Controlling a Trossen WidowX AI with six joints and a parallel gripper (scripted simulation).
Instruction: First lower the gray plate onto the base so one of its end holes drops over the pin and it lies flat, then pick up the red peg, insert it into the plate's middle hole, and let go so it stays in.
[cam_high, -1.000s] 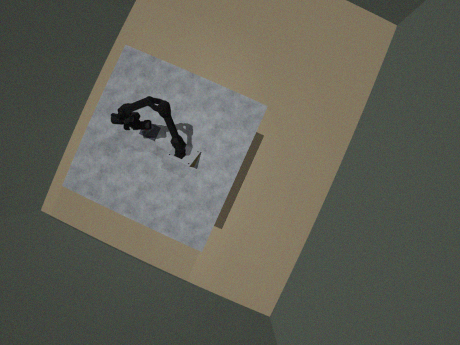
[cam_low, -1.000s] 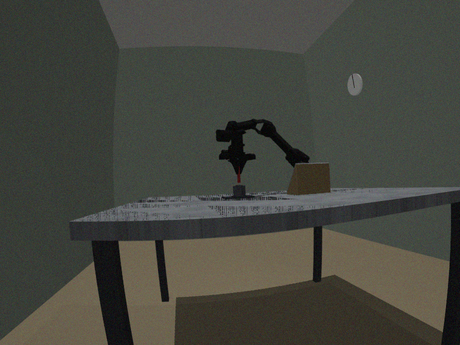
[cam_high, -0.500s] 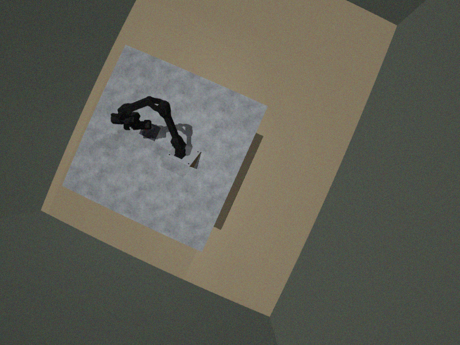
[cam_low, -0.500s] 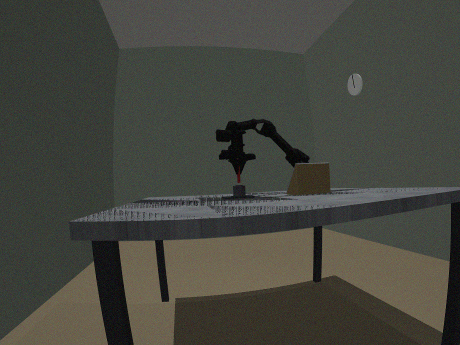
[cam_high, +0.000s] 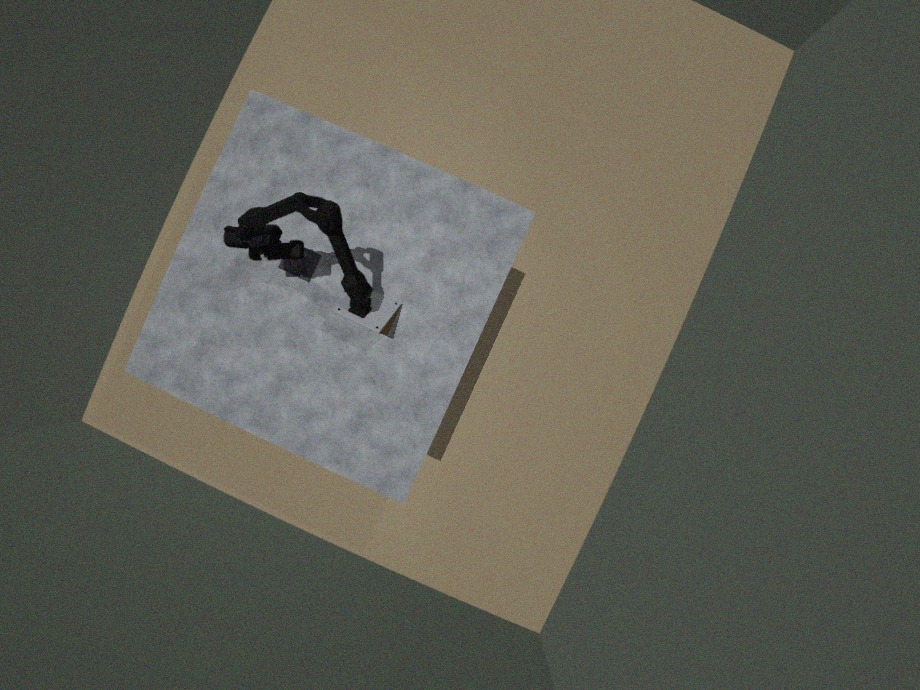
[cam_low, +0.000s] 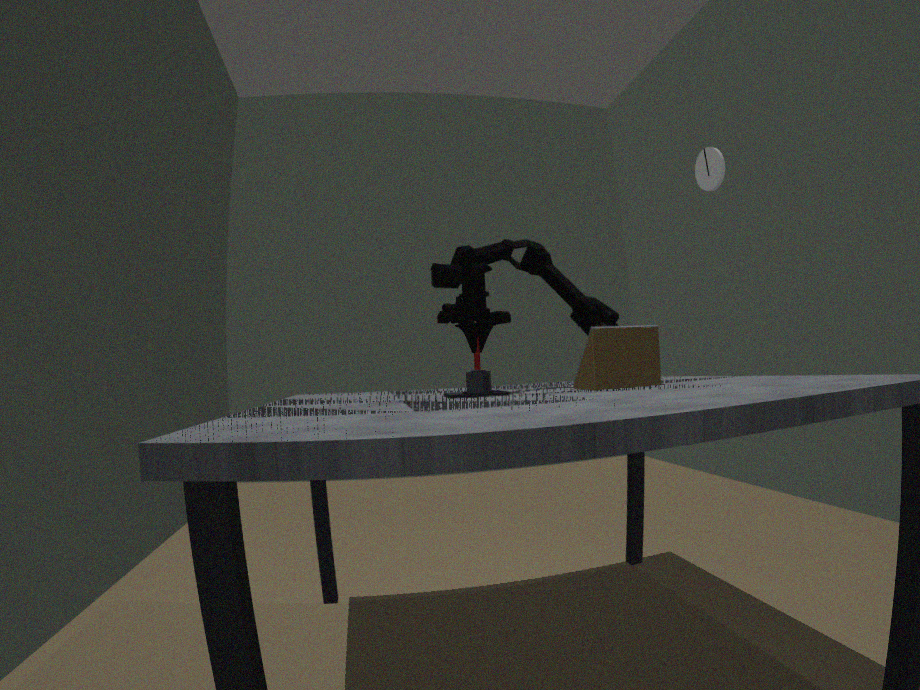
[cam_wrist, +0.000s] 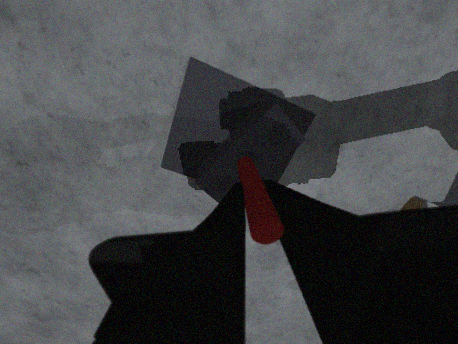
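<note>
My gripper tip is 6 cm above the gray plate. From my gripper tip the other things lie so: dark base 9 cm below, 1 cm to the left, 1 cm ahead; then red peg right at my gripper tip.
</note>
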